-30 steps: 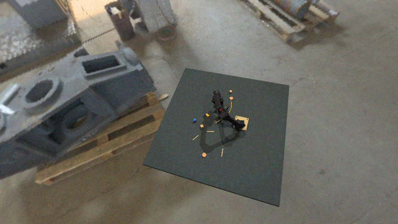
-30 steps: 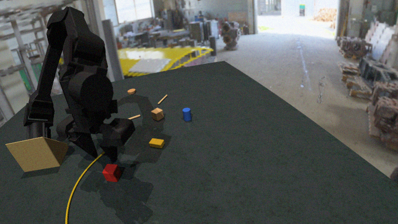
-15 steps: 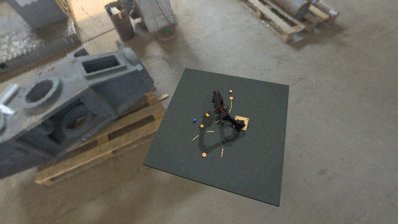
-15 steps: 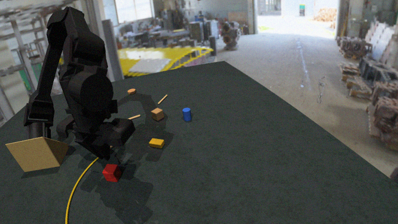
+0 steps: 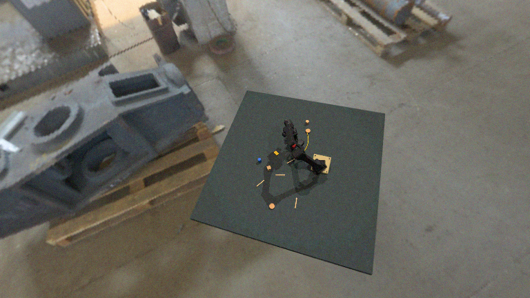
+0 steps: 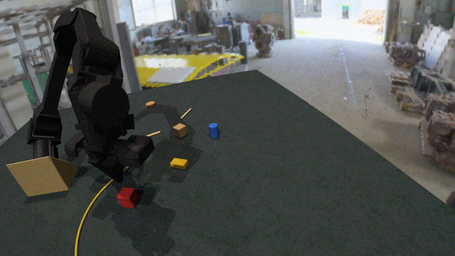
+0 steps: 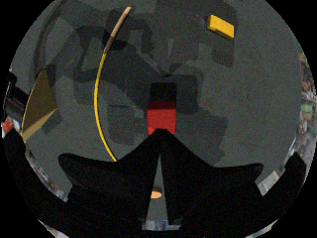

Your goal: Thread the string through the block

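Right now my gripper tip is 4 cm above the red block. Round my gripper tip: thin wooden stick (12 cm to the left, 6 cm below, 1 cm behind); then round wooden button (17 cm to the right, 11 cm behind, 5 cm below); then yellow block (13 cm ahead, 7 cm to the left, 5 cm below).
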